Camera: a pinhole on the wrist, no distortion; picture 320 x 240 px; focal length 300.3 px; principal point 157.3 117.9 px. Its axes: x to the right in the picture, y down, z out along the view. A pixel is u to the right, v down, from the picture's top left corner.
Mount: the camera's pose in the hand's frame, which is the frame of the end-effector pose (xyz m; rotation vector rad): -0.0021 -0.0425 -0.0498 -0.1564 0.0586 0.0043
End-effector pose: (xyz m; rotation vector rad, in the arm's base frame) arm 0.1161 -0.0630 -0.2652 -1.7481 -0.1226 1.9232
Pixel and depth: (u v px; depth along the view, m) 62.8 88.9 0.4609
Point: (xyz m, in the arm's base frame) -0.2747 0.0148 -0.0856
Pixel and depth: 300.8 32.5 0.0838
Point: 0.0999 0.0107 -0.2767
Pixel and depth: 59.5 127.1 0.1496
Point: 0.0271 -0.0409 -0.2057
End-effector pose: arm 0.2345 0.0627 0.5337 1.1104 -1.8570 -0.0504
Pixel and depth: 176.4 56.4 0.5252
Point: -0.0826 -0.2113 0.2769
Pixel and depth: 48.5 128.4 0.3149
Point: 0.0435 0.0373 0.3255
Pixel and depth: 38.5 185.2 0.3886
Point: -0.0551 0.0888 0.3049
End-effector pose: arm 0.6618 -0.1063 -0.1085 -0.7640 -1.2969 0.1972
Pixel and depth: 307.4 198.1 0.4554
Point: 0.4405 0.2846 0.0246
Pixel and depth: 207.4 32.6 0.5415
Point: 0.2065 0.0765 0.0886
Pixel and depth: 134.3 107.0 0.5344
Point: 0.2228 0.0952 -0.0978
